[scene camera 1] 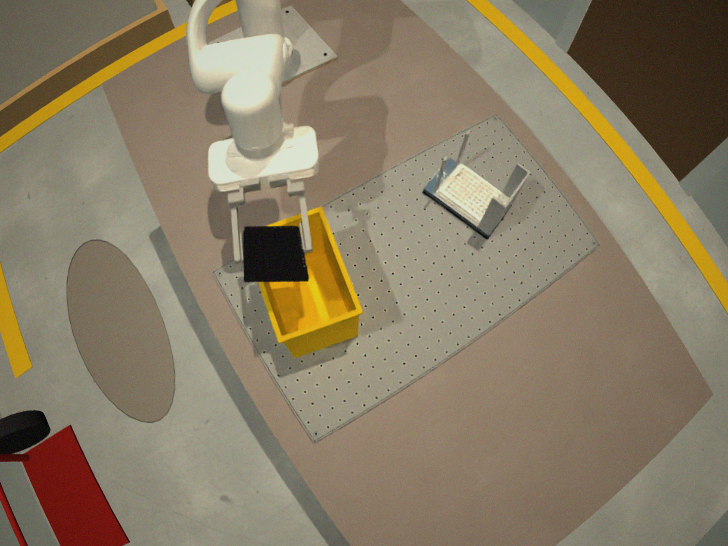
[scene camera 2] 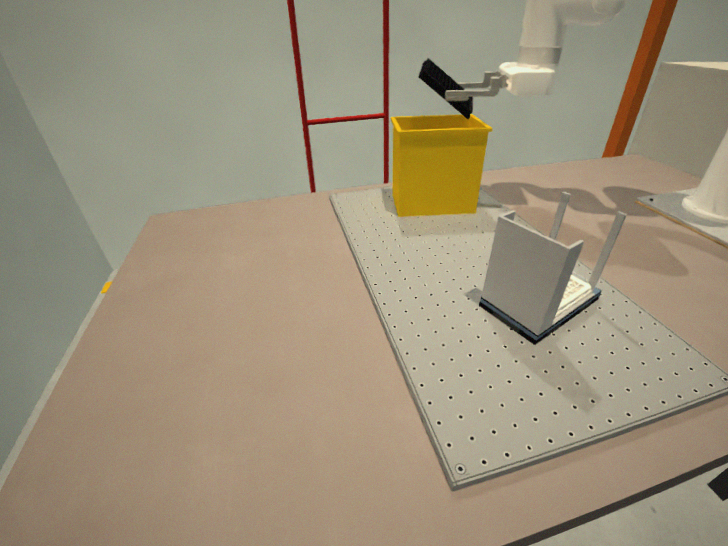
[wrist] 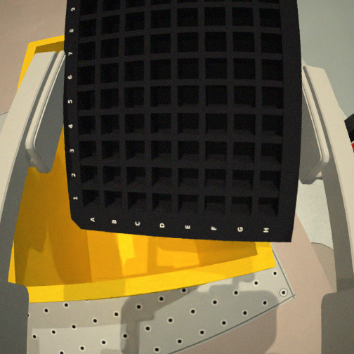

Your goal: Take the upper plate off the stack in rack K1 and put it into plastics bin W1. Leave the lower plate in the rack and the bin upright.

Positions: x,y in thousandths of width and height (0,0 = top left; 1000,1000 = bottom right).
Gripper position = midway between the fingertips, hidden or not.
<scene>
In view: the gripper (scene camera 1: 376,472), a yellow plastics bin W1 (scene camera 2: 602,294), a black plate (scene camera 1: 373,464) and a cream plate (scene camera 1: 639,349).
The yellow plastics bin W1 is seen too in scene camera 1 (scene camera 1: 422,580) and in the wrist view (wrist: 160,736). The black plate also shows in scene camera 2 (scene camera 2: 591,135) and in the wrist view (wrist: 535,357). The gripper is seen too in scene camera 2 (scene camera 2: 611,168) and in the wrist view (wrist: 510,185). The wrist view does not show the cream plate: it is out of frame.
</scene>
